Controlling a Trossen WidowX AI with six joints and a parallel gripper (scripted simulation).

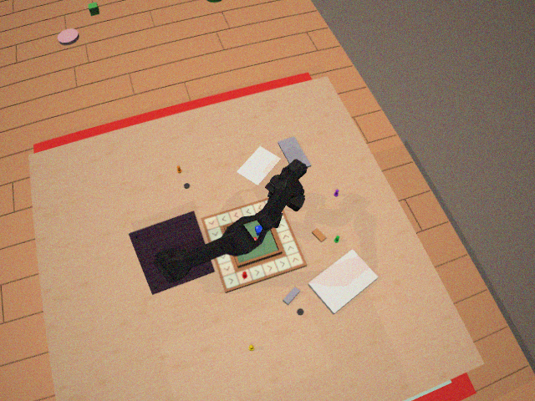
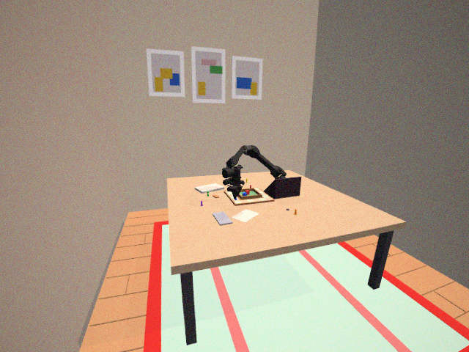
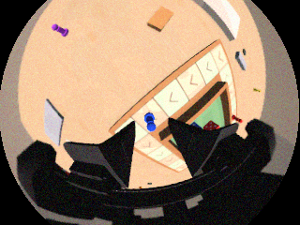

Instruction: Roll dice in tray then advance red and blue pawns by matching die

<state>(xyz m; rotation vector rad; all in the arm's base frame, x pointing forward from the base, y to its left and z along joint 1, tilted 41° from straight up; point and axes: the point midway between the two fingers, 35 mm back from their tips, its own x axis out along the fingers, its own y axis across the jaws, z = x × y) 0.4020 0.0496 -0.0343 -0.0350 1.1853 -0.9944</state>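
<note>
Right now my gripper tip is right at the blue pawn. The rest, counted from my gripper tip: green pawn 16 cm to the right, 16 cm ahead, 1 cm below; brown tile 12 cm to the right, 11 cm ahead, 2 cm below; green tray 11 cm behind, 7 cm to the right, 2 cm below.
</note>
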